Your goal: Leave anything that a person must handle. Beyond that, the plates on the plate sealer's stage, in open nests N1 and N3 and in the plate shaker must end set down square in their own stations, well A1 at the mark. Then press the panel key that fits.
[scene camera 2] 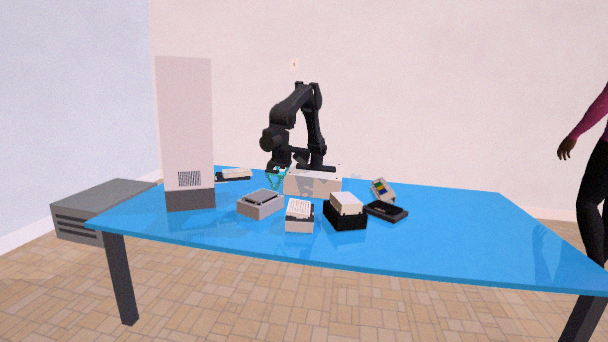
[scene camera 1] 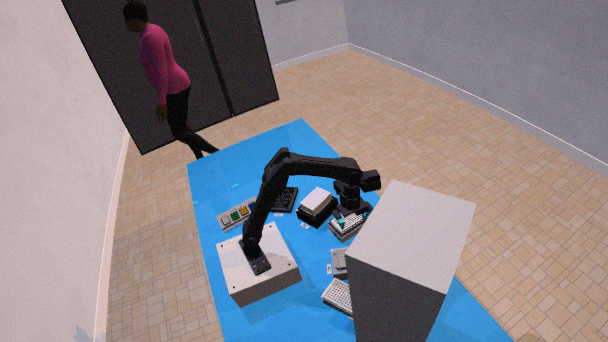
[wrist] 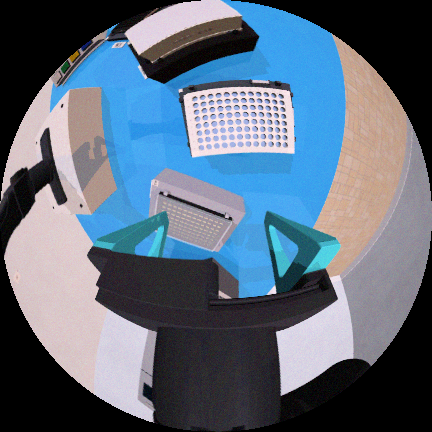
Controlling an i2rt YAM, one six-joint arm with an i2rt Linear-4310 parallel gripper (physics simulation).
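Note:
My gripper (scene camera 1: pixel 354 219) (scene camera 2: pixel 276 177) (wrist: pixel 215 216) is open and empty, its teal fingers above the table. In the wrist view they show around the grey unit (scene camera 1: pixel 339 259) (scene camera 2: pixel 250 208) (wrist: pixel 210 187), which holds a pale plate (wrist: pixel 192 219). A white many-well plate (scene camera 1: pixel 351 222) (scene camera 2: pixel 300 206) (wrist: pixel 239 121) lies on a light unit with a dark rim; whether it is seated square is unclear. A white smooth-topped plate (scene camera 1: pixel 316 200) (scene camera 2: pixel 345 201) (wrist: pixel 187 26) sits on a black block. A black plate (scene camera 1: pixel 285 199) (scene camera 2: pixel 385 210) lies beside it. The key panel (scene camera 1: pixel 237 215) (scene camera 2: pixel 383 189) (wrist: pixel 74 60) has white, green, yellow and blue keys.
A tall pale box (scene camera 1: pixel 413 232) (scene camera 2: pixel 185 115) hides part of the table in scene camera 1. Another white many-well plate (scene camera 1: pixel 338 294) (scene camera 2: pixel 236 173) lies on a dark base. The arm's white base block (scene camera 1: pixel 272 250) (wrist: pixel 85 145) stands near. A person (scene camera 1: pixel 165 65) is beyond the table's end.

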